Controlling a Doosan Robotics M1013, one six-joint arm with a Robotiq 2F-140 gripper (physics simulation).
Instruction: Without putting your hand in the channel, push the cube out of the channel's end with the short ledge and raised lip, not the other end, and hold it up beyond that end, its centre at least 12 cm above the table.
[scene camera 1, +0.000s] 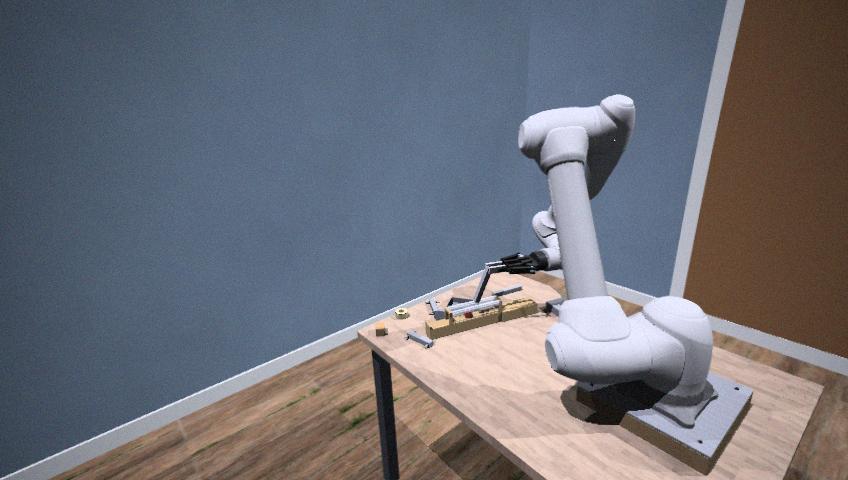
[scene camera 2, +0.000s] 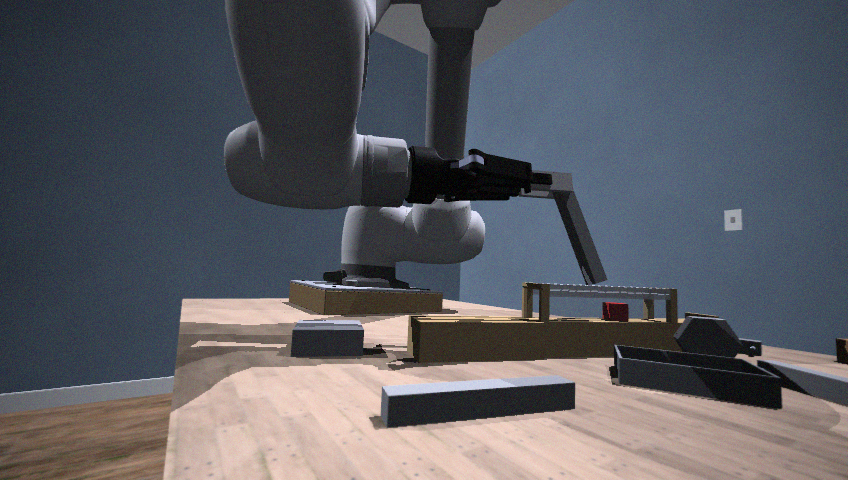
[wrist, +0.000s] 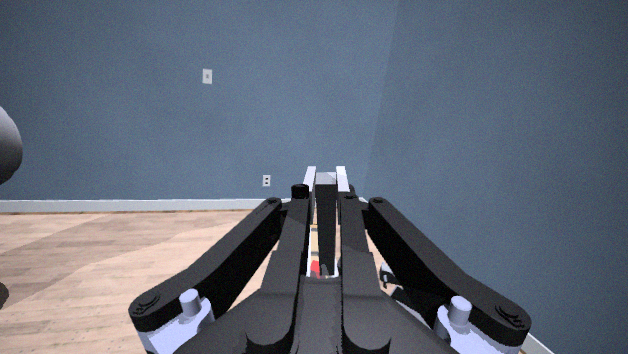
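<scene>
The red cube (scene camera 1: 468, 314) (scene camera 2: 615, 311) (wrist: 315, 268) sits in the wooden channel (scene camera 1: 464, 325) (scene camera 2: 535, 342), under the pale rails (scene camera 2: 606, 289) carried on wooden posts. My gripper (scene camera 1: 493, 265) (scene camera 2: 541, 178) (wrist: 326, 179) is roughly level, well above the channel, and shut on the short arm of a bent grey bar (scene camera 1: 482, 285) (scene camera 2: 577, 237) (wrist: 327, 220). The bar's long arm slants down; its lower tip shows close to the rails, and I cannot tell whether it touches them or enters between them. The short ledge and raised lip cannot be made out clearly.
A grey block (scene camera 1: 553, 306) (scene camera 2: 327, 340), a grey bar (scene camera 1: 507, 290) (scene camera 2: 476, 402), an open dark tray (scene camera 2: 696, 377) and a hexagonal-ended piece (scene camera 2: 708, 336) lie around the channel. An orange block (scene camera 1: 380, 328), a yellowish nut (scene camera 1: 401, 312) and a grey bracket (scene camera 1: 419, 339) lie near its left end.
</scene>
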